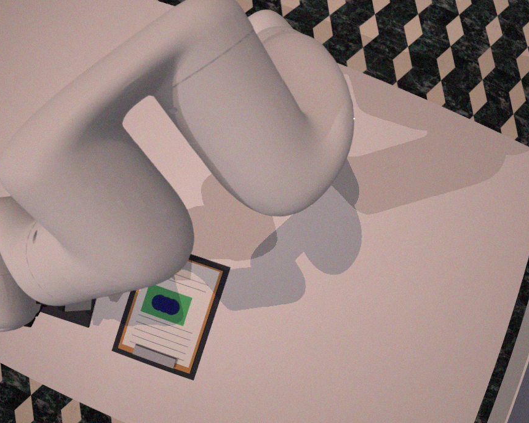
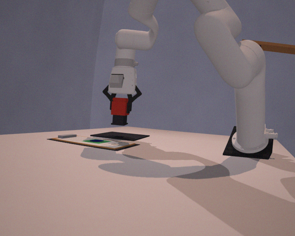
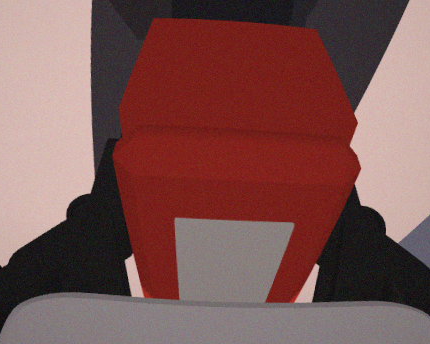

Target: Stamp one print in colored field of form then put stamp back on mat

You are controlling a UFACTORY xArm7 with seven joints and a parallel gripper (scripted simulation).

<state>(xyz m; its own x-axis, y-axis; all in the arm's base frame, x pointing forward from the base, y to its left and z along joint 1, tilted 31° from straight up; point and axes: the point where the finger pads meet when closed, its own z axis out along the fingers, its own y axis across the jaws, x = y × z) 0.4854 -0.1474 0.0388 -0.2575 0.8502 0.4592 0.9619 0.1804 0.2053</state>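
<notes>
Now: the dark mat 2 cm ahead of my hand, 6 cm to the right of it and 11 cm below it. Round my hand: clipboard (21 cm to the left, 11 cm below); then black stamp foot (5 cm below); then red stamp (1 cm below).
</notes>
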